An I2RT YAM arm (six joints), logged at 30 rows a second.
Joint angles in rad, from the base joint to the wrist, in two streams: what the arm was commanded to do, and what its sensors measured. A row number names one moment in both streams.
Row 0, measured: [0.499 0.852 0.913 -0.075 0.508 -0.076]
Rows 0 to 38, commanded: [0.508 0.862 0.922 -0.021 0.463 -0.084]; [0.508 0.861 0.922 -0.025 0.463 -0.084]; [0.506 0.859 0.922 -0.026 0.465 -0.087]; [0.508 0.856 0.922 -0.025 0.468 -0.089]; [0.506 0.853 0.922 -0.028 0.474 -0.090]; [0.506 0.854 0.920 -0.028 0.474 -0.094]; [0.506 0.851 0.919 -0.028 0.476 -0.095]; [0.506 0.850 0.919 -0.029 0.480 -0.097]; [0.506 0.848 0.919 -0.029 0.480 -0.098]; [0.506 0.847 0.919 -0.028 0.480 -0.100]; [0.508 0.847 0.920 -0.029 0.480 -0.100]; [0.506 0.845 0.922 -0.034 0.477 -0.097]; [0.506 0.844 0.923 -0.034 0.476 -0.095]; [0.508 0.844 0.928 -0.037 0.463 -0.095]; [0.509 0.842 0.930 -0.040 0.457 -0.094]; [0.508 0.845 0.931 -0.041 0.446 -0.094]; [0.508 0.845 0.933 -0.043 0.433 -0.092]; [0.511 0.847 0.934 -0.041 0.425 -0.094]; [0.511 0.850 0.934 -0.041 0.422 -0.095]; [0.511 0.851 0.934 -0.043 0.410 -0.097]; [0.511 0.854 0.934 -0.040 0.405 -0.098]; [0.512 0.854 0.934 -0.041 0.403 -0.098]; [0.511 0.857 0.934 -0.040 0.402 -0.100]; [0.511 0.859 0.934 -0.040 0.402 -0.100]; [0.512 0.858 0.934 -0.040 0.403 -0.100]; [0.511 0.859 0.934 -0.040 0.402 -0.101]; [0.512 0.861 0.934 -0.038 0.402 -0.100]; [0.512 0.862 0.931 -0.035 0.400 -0.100]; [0.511 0.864 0.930 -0.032 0.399 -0.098]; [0.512 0.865 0.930 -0.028 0.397 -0.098]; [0.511 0.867 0.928 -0.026 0.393 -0.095]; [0.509 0.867 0.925 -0.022 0.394 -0.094]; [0.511 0.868 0.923 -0.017 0.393 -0.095]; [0.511 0.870 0.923 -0.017 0.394 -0.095]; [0.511 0.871 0.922 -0.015 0.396 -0.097]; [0.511 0.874 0.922 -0.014 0.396 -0.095]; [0.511 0.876 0.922 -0.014 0.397 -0.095]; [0.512 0.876 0.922 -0.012 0.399 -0.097]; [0.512 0.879 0.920 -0.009 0.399 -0.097]
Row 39, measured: [0.507 0.874 0.914 -0.060 0.403 -0.089]
